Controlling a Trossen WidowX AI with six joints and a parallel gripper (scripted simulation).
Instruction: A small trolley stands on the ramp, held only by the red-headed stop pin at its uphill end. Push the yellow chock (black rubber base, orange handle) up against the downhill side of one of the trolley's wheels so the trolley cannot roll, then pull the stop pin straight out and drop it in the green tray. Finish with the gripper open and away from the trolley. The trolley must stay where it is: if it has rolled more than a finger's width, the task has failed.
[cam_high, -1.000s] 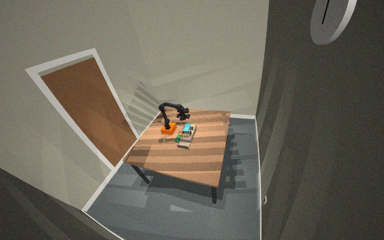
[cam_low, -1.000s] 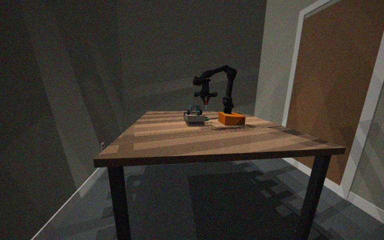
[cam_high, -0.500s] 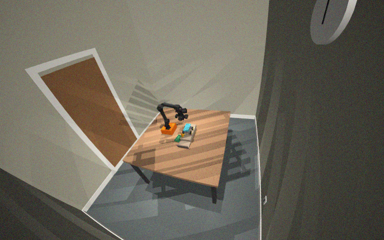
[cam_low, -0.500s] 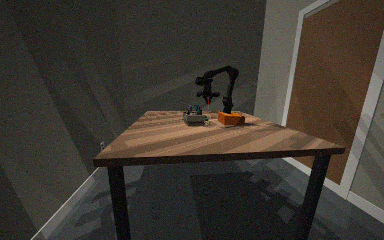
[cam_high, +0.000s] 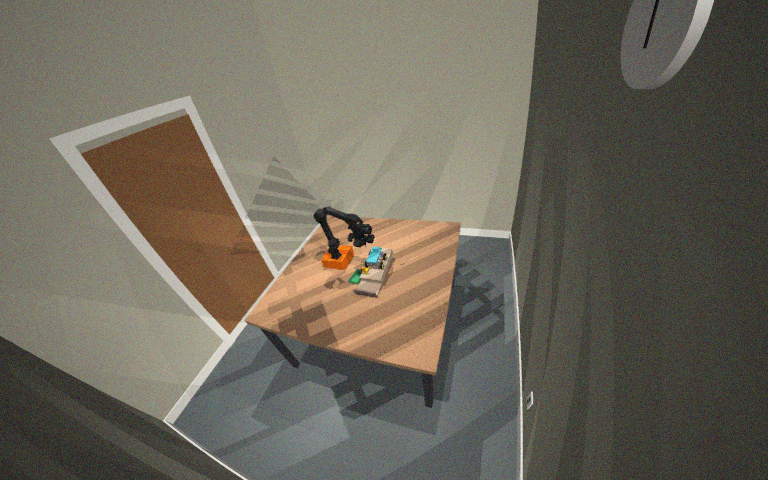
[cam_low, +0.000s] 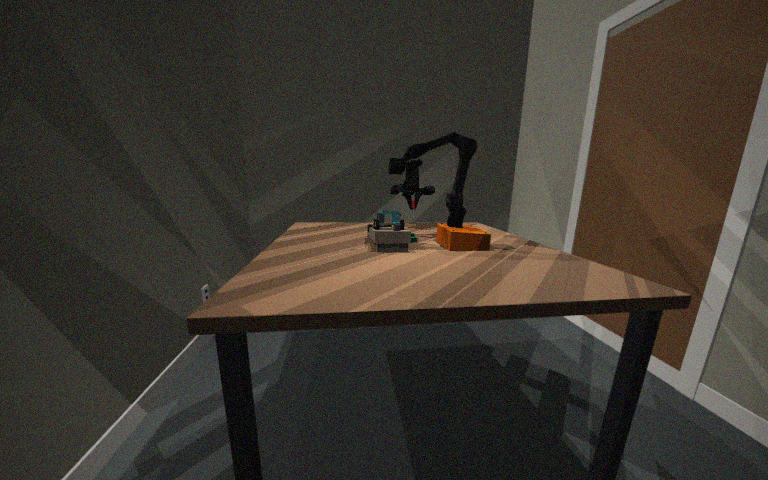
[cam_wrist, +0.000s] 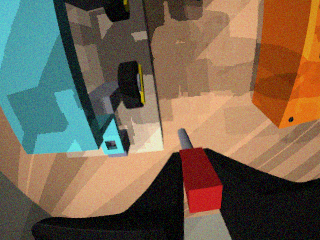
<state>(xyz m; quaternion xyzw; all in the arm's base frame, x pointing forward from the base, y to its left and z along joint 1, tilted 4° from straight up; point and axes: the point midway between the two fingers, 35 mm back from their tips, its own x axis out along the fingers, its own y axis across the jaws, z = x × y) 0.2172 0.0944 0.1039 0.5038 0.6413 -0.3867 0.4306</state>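
Right now my gripper tip is 180 mm above the green tray, 170 mm to the left of it and 10 mm short of it. Round my gripper tip: red-headed stop pin: right at my gripper tip; trolley: 110 mm ahead, 60 mm below, 50 mm to the right; ramp: 120 mm below, 110 mm ahead, 40 mm to the right.
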